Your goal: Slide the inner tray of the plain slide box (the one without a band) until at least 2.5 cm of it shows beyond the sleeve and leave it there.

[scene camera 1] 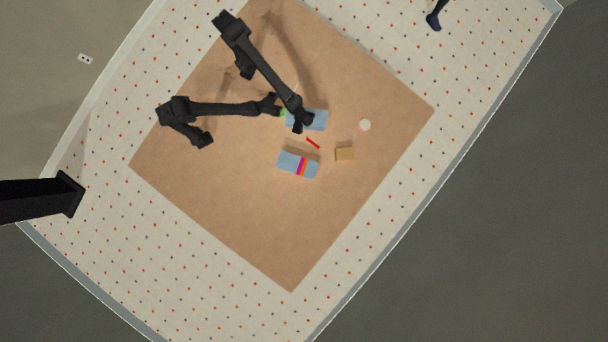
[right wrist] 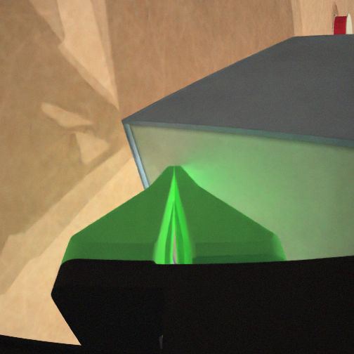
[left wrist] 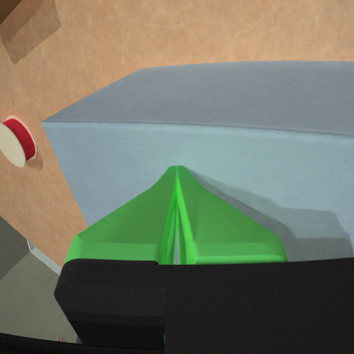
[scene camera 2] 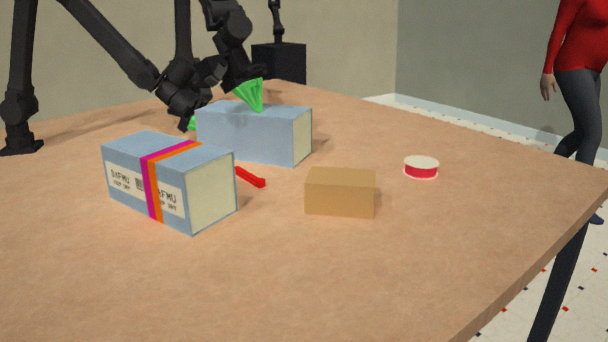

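Seen in the pictures: left gripper, fingertip midpoint: (scene camera 2: 260,112); left arm's base, origin of the base link: (scene camera 1: 249,71); right arm's base, origin of the base link: (scene camera 1: 204,140) (scene camera 2: 22,150).
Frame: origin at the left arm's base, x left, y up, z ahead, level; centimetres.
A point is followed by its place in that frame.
The plain blue slide box (scene camera 1: 321,120) {x -11.5, y 11.4, z 61.3 cm} (scene camera 2: 245,137) {x -18.7, y 6.0, z 54.9 cm} (left wrist: 250,100) (right wrist: 260,85) lies on the table. The cream end of its tray (scene camera 2: 302,136) {x -9.3, y 5.8, z 63.9 cm} looks flush with the sleeve at the right end in scene camera 2. My left gripper (scene camera 2: 259,110) {x -15.3, y 11.5, z 56.4 cm} (left wrist: 176,176) is shut and empty, its tips at the sleeve's top face. My right gripper (scene camera 1: 283,113) {x -15.3, y 2.6, z 38.7 cm} (scene camera 2: 192,124) (right wrist: 174,177) is shut and empty, its tips at the cream tray end (right wrist: 300,200) on the other side. Contact is unclear. The banded blue box (scene camera 1: 287,161) {x -44.0, y 11.4, z 53.9 cm} (scene camera 2: 122,155) {x -49.5, y 10.8, z 56.4 cm} lies apart, with magenta and orange bands.
A red stick (scene camera 1: 313,143) {x -25.2, y 1.3, z 63.3 cm} (scene camera 2: 250,177) {x -25.9, y 1.1, z 64.4 cm} lies between the boxes. A tan block (scene camera 1: 344,153) {x -22.4, y 6.0, z 84.5 cm} (scene camera 2: 340,195) {x -25.6, y 4.1, z 87.3 cm} and a red and white round tin (scene camera 1: 365,124) {x 2.4, y 2.6, z 89.0 cm} (scene camera 2: 421,167) {x -1.0, y 2.6, z 90.3 cm} (left wrist: 19,141) (right wrist: 341,25) stand on the brown table (scene camera 1: 225,200) {x -89.0, y 0.0, z 25.8 cm} (scene camera 2: 300,280) {x -43.5, y 0.0, z 94.4 cm}. My two arms are close together near the plain box.
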